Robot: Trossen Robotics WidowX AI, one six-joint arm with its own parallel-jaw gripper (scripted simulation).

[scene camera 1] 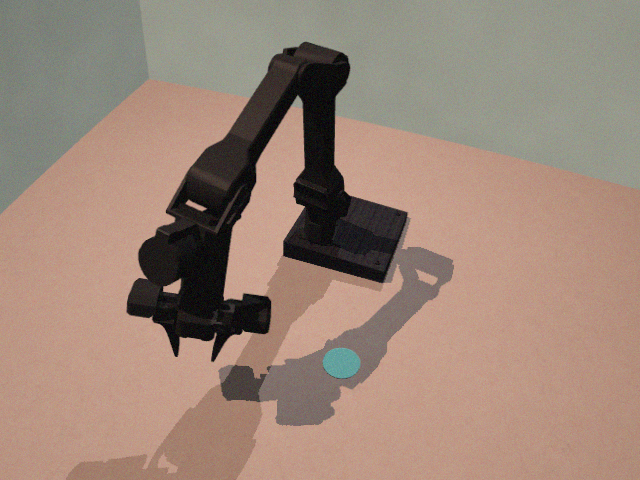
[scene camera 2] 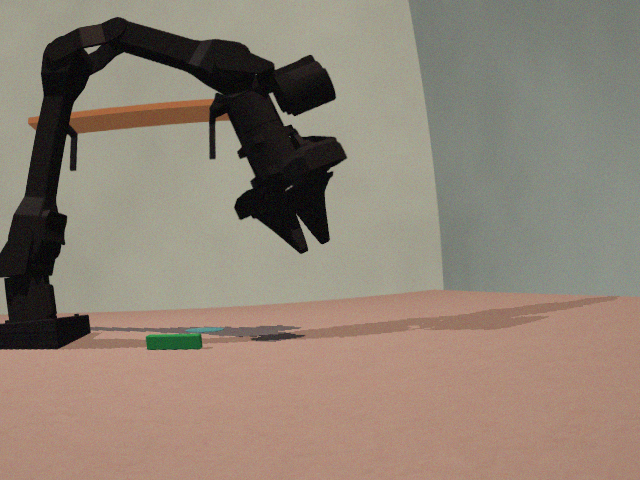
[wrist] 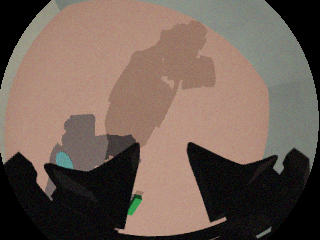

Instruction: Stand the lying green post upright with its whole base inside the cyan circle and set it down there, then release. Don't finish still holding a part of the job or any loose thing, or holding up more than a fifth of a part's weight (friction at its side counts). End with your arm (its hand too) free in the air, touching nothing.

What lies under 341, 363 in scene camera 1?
A cyan circle.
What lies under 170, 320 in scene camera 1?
My gripper.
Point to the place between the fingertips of my gripper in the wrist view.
163, 147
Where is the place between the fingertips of my gripper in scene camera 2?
314, 247
